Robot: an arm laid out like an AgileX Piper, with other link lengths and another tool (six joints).
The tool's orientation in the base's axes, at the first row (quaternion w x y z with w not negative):
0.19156 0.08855 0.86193 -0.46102
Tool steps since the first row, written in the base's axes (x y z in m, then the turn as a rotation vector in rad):
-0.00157 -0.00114 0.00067 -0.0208 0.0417 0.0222
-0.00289 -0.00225 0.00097 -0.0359 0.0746 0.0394
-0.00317 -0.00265 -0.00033 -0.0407 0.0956 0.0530
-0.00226 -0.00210 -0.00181 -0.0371 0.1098 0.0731
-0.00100 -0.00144 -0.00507 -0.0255 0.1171 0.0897
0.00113 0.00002 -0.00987 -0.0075 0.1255 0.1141
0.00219 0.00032 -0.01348 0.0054 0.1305 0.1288
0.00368 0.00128 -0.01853 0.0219 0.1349 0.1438
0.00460 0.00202 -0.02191 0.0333 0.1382 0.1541
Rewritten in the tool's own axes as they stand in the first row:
0.00118 -0.00166 0.00022 0.0088 -0.0004 -0.0509
0.00229 -0.00295 0.00066 0.0147 -0.0001 -0.0905
0.00309 -0.00227 0.00157 0.0130 -0.0003 -0.1159
0.00285 -0.00054 0.00209 0.0011 -0.0064 -0.1369
0.00303 0.00272 0.00349 -0.0165 -0.0112 -0.1484
0.00304 0.00789 0.00521 -0.0432 -0.0191 -0.1631
0.00355 0.01116 0.00704 -0.0611 -0.0232 -0.1714
0.00425 0.01603 0.00915 -0.0824 -0.0268 -0.1785
0.00479 0.01931 0.01046 -0.0971 -0.0290 -0.1835

